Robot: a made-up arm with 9 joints. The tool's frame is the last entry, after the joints.
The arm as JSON. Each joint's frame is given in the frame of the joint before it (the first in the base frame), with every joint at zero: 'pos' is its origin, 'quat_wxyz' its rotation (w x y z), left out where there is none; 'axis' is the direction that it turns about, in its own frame. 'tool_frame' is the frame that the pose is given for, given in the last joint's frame.
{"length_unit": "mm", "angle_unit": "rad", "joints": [
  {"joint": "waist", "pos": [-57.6, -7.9, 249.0], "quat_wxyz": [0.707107, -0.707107, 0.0, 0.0], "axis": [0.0, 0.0, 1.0]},
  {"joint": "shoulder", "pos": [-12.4, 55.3, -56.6], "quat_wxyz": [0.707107, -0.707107, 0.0, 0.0], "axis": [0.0, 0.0, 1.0]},
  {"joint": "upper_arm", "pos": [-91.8, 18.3, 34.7], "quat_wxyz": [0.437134, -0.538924, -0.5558, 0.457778], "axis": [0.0, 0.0, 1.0]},
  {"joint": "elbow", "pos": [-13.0, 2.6, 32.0], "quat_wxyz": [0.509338, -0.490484, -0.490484, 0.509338], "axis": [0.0, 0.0, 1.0]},
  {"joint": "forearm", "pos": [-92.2, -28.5, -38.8], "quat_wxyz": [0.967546, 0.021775, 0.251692, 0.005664], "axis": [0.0, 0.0, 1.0]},
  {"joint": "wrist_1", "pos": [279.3, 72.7, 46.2], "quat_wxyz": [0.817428, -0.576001, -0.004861, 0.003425], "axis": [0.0, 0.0, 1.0]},
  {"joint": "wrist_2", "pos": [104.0, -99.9, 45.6], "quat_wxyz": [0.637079, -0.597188, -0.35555, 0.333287], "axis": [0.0, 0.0, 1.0]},
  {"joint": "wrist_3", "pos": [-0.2, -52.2, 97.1], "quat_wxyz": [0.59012, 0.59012, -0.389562, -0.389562], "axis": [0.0, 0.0, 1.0]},
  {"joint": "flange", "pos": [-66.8, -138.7, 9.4], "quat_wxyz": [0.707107, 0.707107, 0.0, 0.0], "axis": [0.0, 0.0, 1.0]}
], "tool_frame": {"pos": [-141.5, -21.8, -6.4]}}
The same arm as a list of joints. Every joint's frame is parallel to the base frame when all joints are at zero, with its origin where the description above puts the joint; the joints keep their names.
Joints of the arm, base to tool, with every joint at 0 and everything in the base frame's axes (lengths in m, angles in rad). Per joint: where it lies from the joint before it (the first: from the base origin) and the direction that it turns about. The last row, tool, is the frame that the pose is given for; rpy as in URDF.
waist: offset -0.0576 -0.0079 0.249 axis +y
shoulder: offset -0.0124 -0.0566 -0.0553 axis -z
upper_arm: offset -0.0918 -0.0183 -0.0347 axis -0.979334 0.037701 0.198707
elbow: offset -0.0303 0.0142 0.0088 axis +y
forearm: offset -0.0463 -0.0388 -0.0847 axis 0.058397 0.872354 0.485374
wrist_1: offset 0.1284 -0.0924 0.2458 axis 0.93923 0.341611 -0.033901
wrist_2: offset 0.0369 0.0459 0.1393 axis -z
wrist_3: offset 0.0479 0.0207 -0.0971 axis +y
flange: offset -0.0668 0.0094 0.1387 axis +z
tool: offset -0.1415 -0.0218 -0.0064 rpy 0 0 0

